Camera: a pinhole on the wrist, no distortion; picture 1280 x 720 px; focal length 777.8 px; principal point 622.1 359.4 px. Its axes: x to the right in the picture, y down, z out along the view. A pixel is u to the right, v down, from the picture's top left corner.
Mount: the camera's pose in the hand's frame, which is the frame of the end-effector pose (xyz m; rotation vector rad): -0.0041 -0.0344 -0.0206 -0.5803 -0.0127 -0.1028
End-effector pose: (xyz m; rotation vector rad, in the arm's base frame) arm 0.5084 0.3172 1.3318 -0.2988 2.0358 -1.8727
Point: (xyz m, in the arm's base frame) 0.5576 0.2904 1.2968
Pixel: 373.6 520.9
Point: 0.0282 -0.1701 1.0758
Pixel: outside the picture
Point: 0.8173 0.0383 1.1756
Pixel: 355.3 214.0
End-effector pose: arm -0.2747 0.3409 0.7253 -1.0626 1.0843 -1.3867
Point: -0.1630 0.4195 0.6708
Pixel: 161.0 444.9
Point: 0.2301 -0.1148 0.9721
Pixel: outside the picture
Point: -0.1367 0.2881 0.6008
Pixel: 725.8 670.4
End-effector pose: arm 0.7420 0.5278 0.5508 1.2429 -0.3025 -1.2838
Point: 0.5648 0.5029 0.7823
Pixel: 242.5 234.1
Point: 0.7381 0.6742 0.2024
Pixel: behind the camera
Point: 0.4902 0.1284 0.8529
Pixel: 780.2 230.4
